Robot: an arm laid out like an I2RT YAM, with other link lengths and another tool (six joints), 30 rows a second.
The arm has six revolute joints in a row. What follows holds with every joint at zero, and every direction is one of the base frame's.
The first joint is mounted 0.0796 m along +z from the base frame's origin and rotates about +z.
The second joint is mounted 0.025 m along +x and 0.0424 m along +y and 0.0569 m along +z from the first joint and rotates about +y.
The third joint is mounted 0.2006 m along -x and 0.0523 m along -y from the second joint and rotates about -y.
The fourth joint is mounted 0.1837 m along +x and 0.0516 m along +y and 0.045 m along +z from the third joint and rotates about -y.
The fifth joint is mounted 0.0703 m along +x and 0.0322 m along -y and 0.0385 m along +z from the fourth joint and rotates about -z.
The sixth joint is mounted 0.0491 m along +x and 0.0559 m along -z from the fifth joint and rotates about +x.
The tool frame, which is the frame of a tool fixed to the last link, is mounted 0.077 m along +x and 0.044 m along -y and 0.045 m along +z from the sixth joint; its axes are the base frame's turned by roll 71.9, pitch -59.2 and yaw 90 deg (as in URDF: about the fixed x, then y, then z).
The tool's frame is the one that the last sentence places.
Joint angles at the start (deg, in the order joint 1, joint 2, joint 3, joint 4, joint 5, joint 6):
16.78, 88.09, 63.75, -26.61, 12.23, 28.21
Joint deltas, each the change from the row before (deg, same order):
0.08, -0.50, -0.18, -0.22, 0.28, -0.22
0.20, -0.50, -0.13, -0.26, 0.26, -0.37
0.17, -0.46, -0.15, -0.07, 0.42, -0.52
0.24, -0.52, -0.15, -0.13, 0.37, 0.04
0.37, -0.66, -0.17, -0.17, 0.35, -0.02
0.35, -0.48, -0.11, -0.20, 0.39, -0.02
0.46, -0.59, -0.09, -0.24, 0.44, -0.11
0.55, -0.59, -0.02, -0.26, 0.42, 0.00
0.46, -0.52, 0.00, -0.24, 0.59, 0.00
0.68, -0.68, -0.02, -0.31, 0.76, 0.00
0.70, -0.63, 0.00, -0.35, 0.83, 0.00
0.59, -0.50, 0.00, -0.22, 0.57, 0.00
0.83, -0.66, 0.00, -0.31, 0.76, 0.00
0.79, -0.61, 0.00, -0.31, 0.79, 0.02
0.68, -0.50, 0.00, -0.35, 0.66, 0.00
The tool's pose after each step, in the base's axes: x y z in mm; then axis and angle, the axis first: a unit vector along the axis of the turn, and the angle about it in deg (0 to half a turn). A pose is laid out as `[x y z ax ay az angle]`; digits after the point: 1 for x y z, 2 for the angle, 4 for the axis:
[326.4 19.1 164.4 0.9279 0.0700 0.3662 156.16]
[325.3 19.5 166.3 0.9269 0.0736 0.3680 155.89]
[324.6 19.7 168.5 0.9254 0.0773 0.3710 155.44]
[323.4 19.9 170.5 0.9244 0.0771 0.3735 155.25]
[321.9 20.9 173.0 0.9230 0.0783 0.3769 155.12]
[320.6 21.7 174.9 0.9219 0.0795 0.3791 154.91]
[319.2 23.0 177.4 0.9204 0.0820 0.3824 154.70]
[317.8 24.8 180.2 0.9187 0.0841 0.3860 154.59]
[316.4 25.8 183.0 0.9171 0.0850 0.3895 154.28]
[314.6 27.6 186.5 0.9150 0.0869 0.3940 153.92]
[312.7 29.2 189.9 0.9130 0.0888 0.3981 153.50]
[311.2 30.9 192.5 0.9112 0.0907 0.4018 153.28]
[309.2 33.3 196.0 0.9088 0.0936 0.4066 153.00]
[307.2 35.4 199.2 0.9065 0.0960 0.4111 152.69]
[305.3 37.2 201.7 0.9049 0.0985 0.4141 152.40]

